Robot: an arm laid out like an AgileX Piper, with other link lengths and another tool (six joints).
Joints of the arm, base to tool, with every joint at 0 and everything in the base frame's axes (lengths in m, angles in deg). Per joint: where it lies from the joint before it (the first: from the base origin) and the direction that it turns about. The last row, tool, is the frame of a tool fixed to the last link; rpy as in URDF.
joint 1: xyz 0 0 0.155 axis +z
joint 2: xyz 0 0 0 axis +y
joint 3: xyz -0.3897 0 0.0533 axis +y
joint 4: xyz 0.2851 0 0.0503 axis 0.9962 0 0.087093
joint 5: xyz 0 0 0 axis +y
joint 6: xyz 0.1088 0 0.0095 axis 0.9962 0 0.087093
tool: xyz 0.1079 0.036 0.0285 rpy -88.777 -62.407 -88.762
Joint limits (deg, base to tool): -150..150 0..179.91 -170..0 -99.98..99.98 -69.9..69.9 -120..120
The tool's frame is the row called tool.
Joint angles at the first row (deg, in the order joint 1, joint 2, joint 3, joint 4, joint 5, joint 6):
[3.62, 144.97, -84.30, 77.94, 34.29, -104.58]
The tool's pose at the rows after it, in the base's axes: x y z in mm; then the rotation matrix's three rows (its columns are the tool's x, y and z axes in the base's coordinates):
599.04 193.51 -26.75; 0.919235 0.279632 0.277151; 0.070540 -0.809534 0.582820; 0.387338 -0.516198 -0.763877
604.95 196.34 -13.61; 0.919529 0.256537 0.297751; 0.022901 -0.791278 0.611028; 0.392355 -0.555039 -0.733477
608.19 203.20 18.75; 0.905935 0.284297 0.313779; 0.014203 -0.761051 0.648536; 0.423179 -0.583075 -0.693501
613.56 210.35 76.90; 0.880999 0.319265 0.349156; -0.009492 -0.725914 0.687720; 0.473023 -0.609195 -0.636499
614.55 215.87 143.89; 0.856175 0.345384 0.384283; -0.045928 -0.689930 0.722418; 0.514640 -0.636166 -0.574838
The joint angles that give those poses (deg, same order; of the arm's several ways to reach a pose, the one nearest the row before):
[3.43, 144.92, -84.30, 81.13, 34.83, -104.58]
[3.25, 144.40, -84.30, 84.04, 36.27, -104.58]
[3.25, 142.05, -84.30, 84.93, 38.79, -104.45]
[3.31, 137.37, -84.30, 85.55, 41.35, -102.74]
[3.35, 131.81, -84.30, 85.67, 43.61, -99.29]

